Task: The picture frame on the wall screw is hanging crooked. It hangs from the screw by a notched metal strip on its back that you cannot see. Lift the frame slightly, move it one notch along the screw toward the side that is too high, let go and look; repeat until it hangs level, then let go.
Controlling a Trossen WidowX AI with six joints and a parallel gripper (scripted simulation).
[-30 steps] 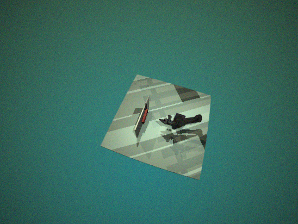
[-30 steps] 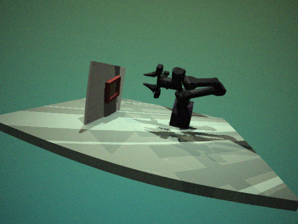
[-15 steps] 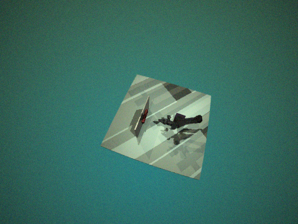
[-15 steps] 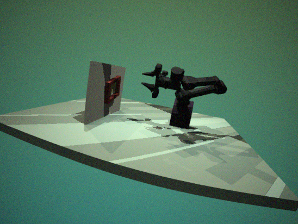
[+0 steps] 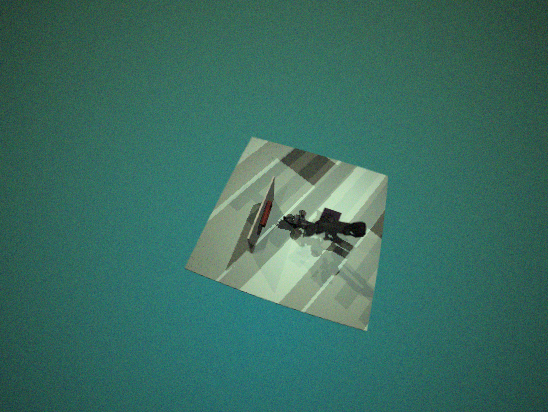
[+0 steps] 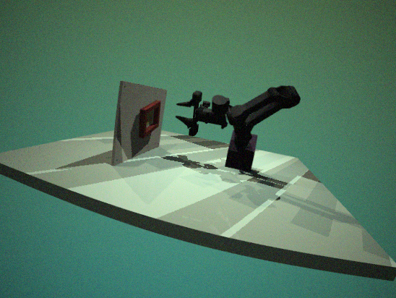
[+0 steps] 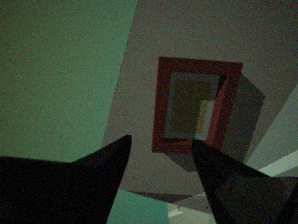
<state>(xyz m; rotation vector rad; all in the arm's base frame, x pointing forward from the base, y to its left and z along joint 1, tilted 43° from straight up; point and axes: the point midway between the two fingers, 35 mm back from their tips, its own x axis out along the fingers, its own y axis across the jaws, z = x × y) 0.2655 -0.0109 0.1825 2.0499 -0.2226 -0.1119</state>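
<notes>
Right now the red picture frame is 13 cm ahead of my gripper tip, 3 cm to the right of it and 6 cm below it. Also, from my gripper tip: grey wall panel: 14 cm ahead, 2 cm to the right, 7 cm below.
</notes>
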